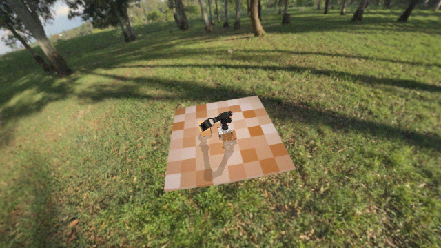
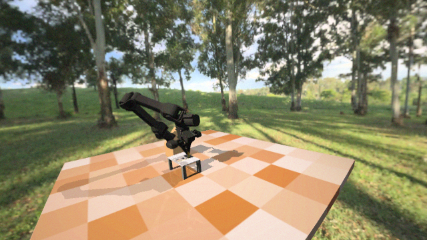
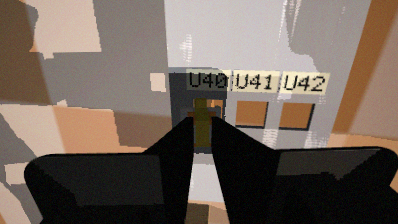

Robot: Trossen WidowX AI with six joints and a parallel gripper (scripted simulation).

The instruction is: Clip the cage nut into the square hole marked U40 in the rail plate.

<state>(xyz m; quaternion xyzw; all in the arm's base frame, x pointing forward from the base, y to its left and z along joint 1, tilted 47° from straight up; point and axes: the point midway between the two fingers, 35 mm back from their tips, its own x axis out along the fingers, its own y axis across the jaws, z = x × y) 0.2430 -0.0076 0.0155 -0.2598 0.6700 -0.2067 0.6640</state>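
My gripper tip is now 10 mm above the cage nut.
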